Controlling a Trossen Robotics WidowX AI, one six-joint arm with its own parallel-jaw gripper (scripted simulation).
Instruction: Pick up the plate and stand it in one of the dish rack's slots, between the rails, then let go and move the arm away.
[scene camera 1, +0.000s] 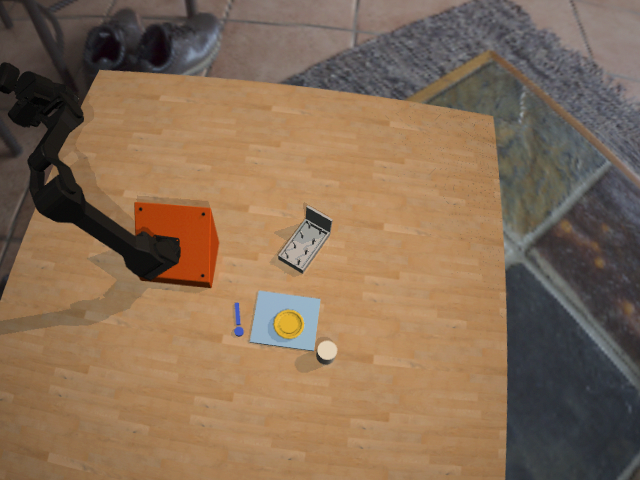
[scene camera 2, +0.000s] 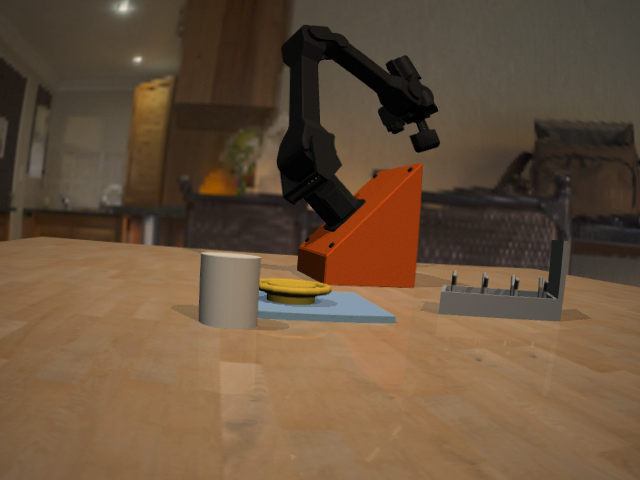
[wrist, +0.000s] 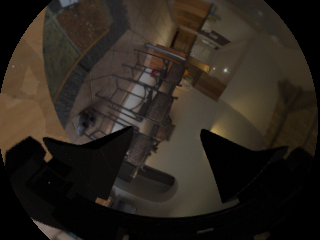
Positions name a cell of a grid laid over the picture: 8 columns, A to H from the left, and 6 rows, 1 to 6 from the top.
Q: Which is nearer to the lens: the yellow plate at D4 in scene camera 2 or the grey dish rack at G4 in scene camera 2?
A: The yellow plate.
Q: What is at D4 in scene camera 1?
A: A grey dish rack.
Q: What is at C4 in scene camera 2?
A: A beige cup.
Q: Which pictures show the grey dish rack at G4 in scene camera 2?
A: Scene camera 1 and scene camera 2 only.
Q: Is my gripper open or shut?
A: Open.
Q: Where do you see a yellow plate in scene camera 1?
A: At D5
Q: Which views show the yellow plate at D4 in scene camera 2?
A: Scene camera 1 and scene camera 2 only.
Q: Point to my gripper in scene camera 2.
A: F2
